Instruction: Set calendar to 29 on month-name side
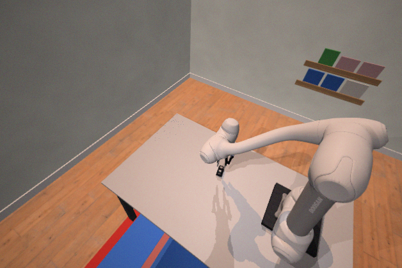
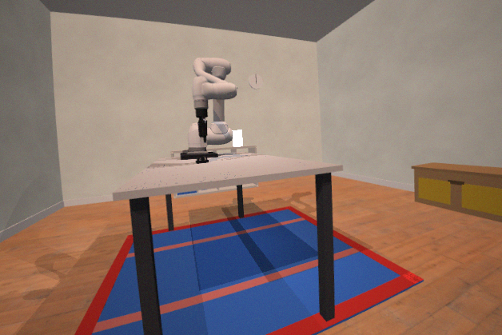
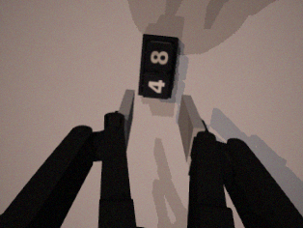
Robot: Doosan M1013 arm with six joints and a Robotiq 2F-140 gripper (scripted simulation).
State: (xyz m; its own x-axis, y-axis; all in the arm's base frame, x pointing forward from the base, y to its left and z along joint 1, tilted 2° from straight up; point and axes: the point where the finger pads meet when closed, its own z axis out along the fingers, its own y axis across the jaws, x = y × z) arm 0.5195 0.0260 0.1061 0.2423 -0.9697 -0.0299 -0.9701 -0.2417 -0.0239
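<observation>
Right now my hand is 2 cm to the left of the black calendar tray and 12 cm above it.
</observation>
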